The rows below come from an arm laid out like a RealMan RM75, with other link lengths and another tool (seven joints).
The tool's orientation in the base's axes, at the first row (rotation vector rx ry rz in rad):
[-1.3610 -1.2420 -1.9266]
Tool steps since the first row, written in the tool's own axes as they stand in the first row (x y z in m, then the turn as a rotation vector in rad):
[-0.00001 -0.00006 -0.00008 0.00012 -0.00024 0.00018]
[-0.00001 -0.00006 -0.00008 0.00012 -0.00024 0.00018]
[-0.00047 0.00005 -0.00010 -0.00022 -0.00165 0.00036]
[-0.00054 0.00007 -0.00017 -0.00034 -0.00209 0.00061]
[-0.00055 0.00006 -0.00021 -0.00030 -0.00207 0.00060]
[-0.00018 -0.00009 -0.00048 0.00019 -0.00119 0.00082]
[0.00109 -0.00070 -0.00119 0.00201 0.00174 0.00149]
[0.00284 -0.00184 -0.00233 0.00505 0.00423 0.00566]
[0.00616 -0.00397 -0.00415 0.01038 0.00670 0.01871]
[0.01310 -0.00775 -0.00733 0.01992 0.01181 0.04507]
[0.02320 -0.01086 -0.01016 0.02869 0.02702 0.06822]
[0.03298 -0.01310 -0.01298 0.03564 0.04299 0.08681]
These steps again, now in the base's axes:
[-0.00008 -0.00004 -0.00004 -0.00015 0.00029 0.00003]
[-0.00008 -0.00004 -0.00004 -0.00015 0.00029 0.00003]
[0.00018 -0.00017 -0.00042 -0.00103 0.00108 -0.00083]
[0.00019 -0.00025 -0.00048 -0.00120 0.00149 -0.00109]
[0.00016 -0.00028 -0.00050 -0.00121 0.00148 -0.00105]
[-0.00023 -0.00040 -0.00025 -0.00061 0.00131 -0.00023]
[-0.00155 -0.00057 0.00059 0.00128 0.00070 0.00268]
[-0.00369 -0.00081 0.00162 0.00403 0.00349 0.00685]
[-0.00755 -0.00098 0.00361 0.01016 0.01429 0.01397]
[-0.01479 -0.00111 0.00809 0.02311 0.03590 0.02728]
[-0.02259 -0.00089 0.01576 0.04269 0.04979 0.04365]
[-0.02958 -0.00112 0.02349 0.06139 0.05914 0.05821]

